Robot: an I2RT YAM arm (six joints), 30 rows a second.
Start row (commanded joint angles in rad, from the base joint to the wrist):
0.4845 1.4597 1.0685 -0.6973 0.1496 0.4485
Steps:
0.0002 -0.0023 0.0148 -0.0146 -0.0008 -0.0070
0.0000 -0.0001 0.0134 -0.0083 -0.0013 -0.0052
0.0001 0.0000 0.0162 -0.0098 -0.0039 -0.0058
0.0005 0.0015 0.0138 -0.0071 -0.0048 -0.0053
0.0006 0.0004 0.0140 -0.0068 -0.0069 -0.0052
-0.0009 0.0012 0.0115 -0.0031 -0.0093 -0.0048
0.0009 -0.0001 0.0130 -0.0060 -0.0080 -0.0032
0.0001 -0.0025 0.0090 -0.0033 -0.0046 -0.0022
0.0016 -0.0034 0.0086 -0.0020 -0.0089 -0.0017
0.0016 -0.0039 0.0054 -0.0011 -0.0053 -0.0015
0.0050 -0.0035 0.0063 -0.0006 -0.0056 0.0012
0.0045 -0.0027 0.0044 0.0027 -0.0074 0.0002
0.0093 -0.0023 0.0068 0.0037 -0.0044 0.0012
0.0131 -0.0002 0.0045 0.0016 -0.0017 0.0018
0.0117 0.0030 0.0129 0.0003 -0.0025 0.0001
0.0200 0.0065 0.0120 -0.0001 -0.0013 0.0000
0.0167 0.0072 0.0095 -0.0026 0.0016 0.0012
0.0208 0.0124 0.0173 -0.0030 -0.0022 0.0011
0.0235 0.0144 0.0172 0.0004 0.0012 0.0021
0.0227 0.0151 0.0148 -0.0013 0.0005 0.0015
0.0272 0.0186 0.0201 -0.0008 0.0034 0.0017
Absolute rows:
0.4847 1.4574 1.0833 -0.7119 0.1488 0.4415
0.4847 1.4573 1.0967 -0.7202 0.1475 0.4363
0.4848 1.4573 1.1129 -0.7300 0.1436 0.4305
0.4853 1.4588 1.1267 -0.7371 0.1388 0.4252
0.4859 1.4592 1.1407 -0.7439 0.1319 0.4200
0.4850 1.4604 1.1522 -0.7470 0.1226 0.4152
0.4859 1.4603 1.1652 -0.7530 0.1146 0.4120
0.4860 1.4578 1.1742 -0.7563 0.1100 0.4098
0.4876 1.4544 1.1828 -0.7583 0.1011 0.4081
0.4892 1.4505 1.1882 -0.7594 0.0958 0.4066
0.4942 1.4470 1.1945 -0.7600 0.0902 0.4078
0.4987 1.4443 1.1989 -0.7573 0.0828 0.4080
0.5080 1.4420 1.2057 -0.7536 0.0784 0.4092
0.5211 1.4418 1.2102 -0.7520 0.0767 0.4110
0.5328 1.4448 1.2231 -0.7517 0.0742 0.4111
0.5528 1.4513 1.2351 -0.7518 0.0729 0.4111
0.5695 1.4585 1.2446 -0.7544 0.0745 0.4123
0.5903 1.4709 1.2619 -0.7574 0.0723 0.4134
0.6138 1.4853 1.2791 -0.7570 0.0735 0.4155
0.6365 1.5004 1.2939 -0.7583 0.0740 0.4170
0.6637 1.5190 1.3140 -0.7591 0.0774 0.4187

